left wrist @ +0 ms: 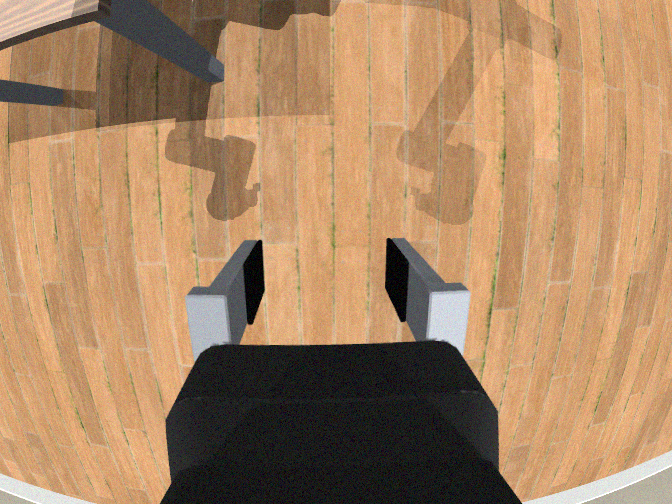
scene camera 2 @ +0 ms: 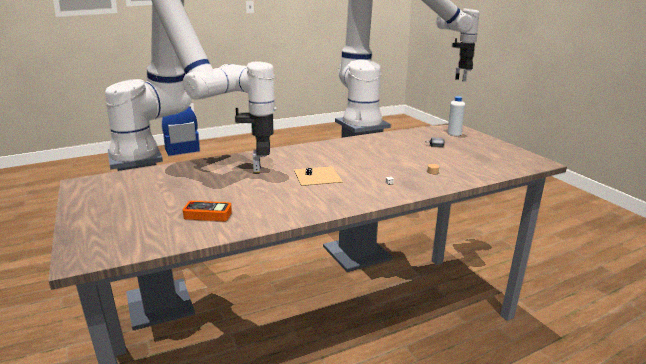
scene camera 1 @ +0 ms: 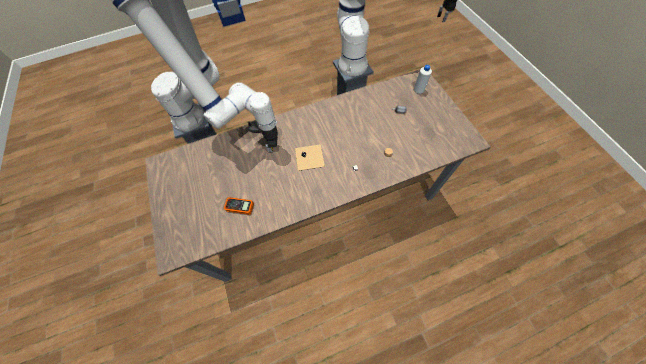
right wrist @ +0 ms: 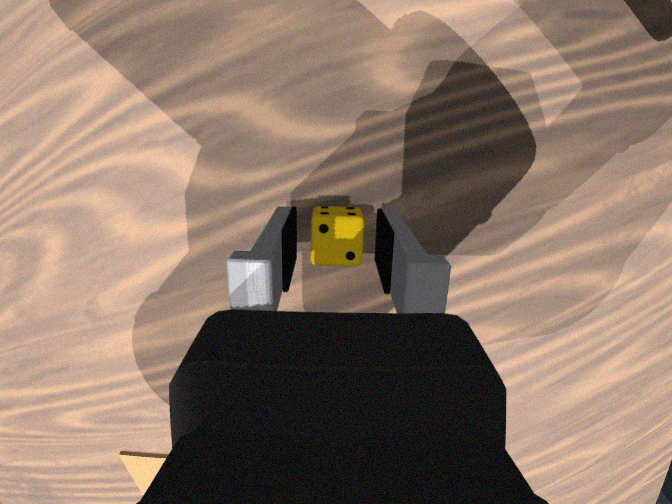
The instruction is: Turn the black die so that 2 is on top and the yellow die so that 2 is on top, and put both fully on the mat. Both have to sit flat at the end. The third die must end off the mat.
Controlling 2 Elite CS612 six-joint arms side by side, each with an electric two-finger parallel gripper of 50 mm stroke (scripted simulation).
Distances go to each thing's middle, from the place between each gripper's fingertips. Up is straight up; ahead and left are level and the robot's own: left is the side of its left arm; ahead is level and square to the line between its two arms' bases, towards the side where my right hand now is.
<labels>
Now: right hand 2 cm above the yellow die [right wrist: 337, 233].
Now: the yellow die 40 cm ahead of my left hand, 128 cm to the right of it and 17 cm below it.
</labels>
